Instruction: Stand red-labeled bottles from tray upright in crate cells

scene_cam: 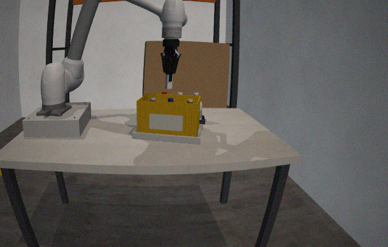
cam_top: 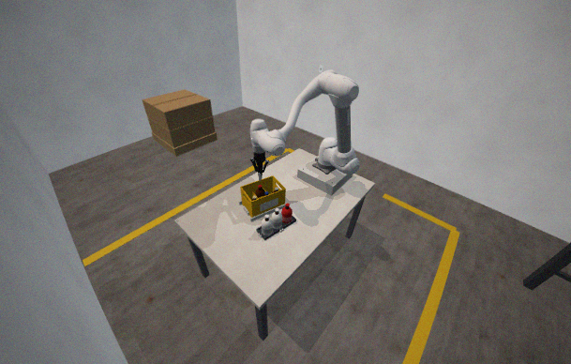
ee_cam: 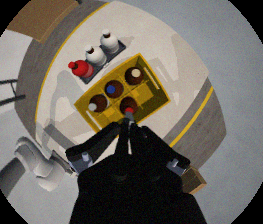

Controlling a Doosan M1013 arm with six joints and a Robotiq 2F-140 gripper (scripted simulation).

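The red-labeled bottle is 3 cm behind my hand, 27 cm to the left of it and 17 cm below it. The rest, counted from my hand: crate: 1 cm ahead, 4 cm to the left, 17 cm below.
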